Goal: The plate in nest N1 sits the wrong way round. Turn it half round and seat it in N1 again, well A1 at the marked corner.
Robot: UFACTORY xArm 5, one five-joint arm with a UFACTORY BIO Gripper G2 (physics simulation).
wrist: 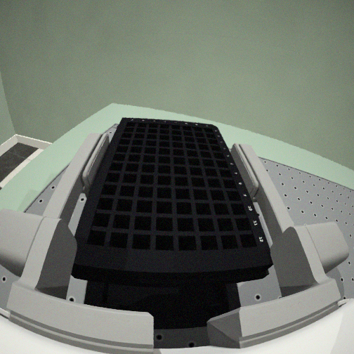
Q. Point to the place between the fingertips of my gripper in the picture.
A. At 170, 146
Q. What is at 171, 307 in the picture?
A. A black nest.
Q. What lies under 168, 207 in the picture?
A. A black well plate.
